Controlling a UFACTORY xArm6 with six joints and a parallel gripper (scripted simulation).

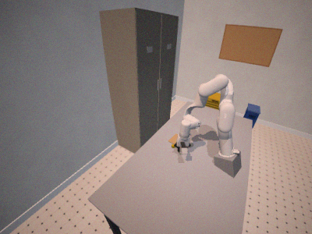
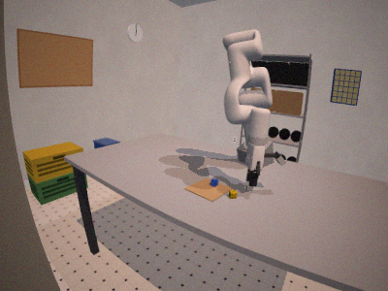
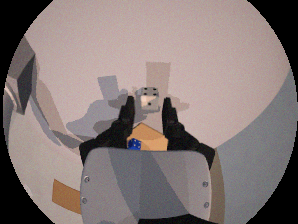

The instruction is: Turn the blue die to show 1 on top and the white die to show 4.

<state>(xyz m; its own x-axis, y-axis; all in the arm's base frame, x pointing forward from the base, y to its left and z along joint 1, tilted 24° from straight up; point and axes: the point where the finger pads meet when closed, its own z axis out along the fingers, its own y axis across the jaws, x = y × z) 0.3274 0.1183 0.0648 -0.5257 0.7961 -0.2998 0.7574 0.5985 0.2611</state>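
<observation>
My gripper is now 4 cm above the white die. Also, from my hand: blue die (14 cm to the right, 6 cm ahead, 4 cm below); then yellow die (9 cm ahead, 4 cm to the right, 4 cm below); then tan mat (14 cm to the right, 10 cm ahead, 5 cm below).
</observation>
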